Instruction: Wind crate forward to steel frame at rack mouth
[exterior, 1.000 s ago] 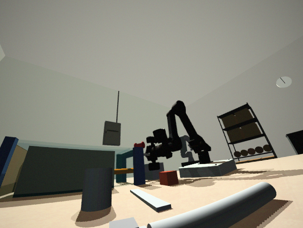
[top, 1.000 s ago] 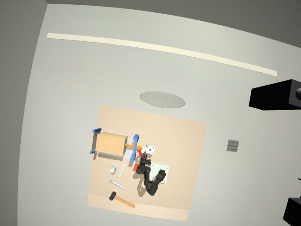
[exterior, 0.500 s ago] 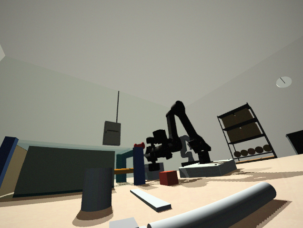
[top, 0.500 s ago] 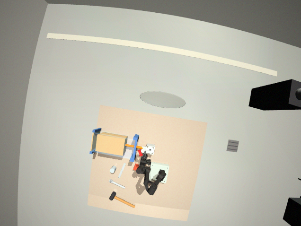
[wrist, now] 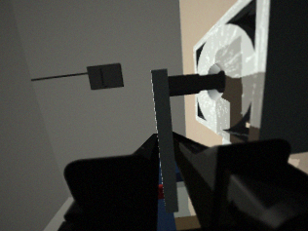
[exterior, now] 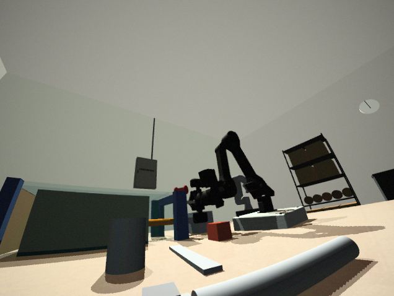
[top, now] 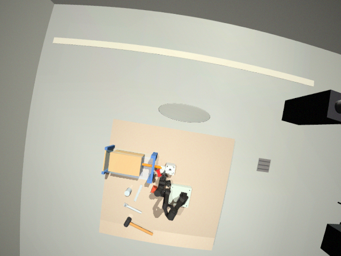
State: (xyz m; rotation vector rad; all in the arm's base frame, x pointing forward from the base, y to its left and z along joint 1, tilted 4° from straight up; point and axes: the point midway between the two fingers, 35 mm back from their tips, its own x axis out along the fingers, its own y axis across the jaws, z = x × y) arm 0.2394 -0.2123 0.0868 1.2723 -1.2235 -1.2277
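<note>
The red knob lies 50 mm ahead of my gripper tip, 40 mm above it and 20 mm to the left of it. The rest, counted from my gripper tip: winch crank handle 10 mm to the left, 10 mm ahead, 10 mm above; then winch 100 mm below, 60 mm behind, 10 mm to the right; then blue frame 110 mm ahead, 30 mm below, 10 mm to the left.
</note>
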